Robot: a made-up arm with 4 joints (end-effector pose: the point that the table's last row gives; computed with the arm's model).
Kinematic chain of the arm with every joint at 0, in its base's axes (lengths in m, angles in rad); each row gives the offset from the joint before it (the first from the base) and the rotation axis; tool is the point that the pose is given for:
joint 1: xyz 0 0 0.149 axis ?
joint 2: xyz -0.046 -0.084 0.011 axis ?
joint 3: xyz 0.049 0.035 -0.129 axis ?
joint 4: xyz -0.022 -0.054 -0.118 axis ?
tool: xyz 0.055 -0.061 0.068
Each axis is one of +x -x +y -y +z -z.
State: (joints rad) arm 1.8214 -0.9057 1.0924 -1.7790
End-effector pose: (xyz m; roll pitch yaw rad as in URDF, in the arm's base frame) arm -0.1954 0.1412 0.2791 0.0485 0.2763 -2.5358
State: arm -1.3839 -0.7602 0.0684 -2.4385
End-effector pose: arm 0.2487 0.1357 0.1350 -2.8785 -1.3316 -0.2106
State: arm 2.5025 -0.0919 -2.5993 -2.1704
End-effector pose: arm -0.1975 0.0632 0.3917 -1.4057 -0.4926 0.6227
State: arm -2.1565 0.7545 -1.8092 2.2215
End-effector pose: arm 0.1922 -0.2057 0.2275 2.0698 -0.1720 0.8018
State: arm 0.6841 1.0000 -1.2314 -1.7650
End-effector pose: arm -0.0277 -0.3371 -0.0697 2.5004 0.9708 2.0166
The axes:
joint 1: +y
joint 2: -x
joint 3: -z
joint 4: -x

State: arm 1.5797 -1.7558 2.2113 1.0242
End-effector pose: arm 0.0653 0.0682 0.1873 -2.5929 -0.6493 2.9554
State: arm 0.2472 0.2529 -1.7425 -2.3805
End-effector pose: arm -0.0305 -0.0939 -0.1897 2.6729 0.1985 1.8034
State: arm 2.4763 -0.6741 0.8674 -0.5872
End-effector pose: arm -0.0667 -0.0084 0.3706 -1.6458 0.0248 -2.5031
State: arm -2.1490 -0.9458 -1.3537 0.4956
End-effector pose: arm -0.0121 0.0741 0.2410 -2.4032 0.2552 2.5099
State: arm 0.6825 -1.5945 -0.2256 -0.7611
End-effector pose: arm 0.0006 0.1581 0.0425 2.3524 0.4570 -0.0059
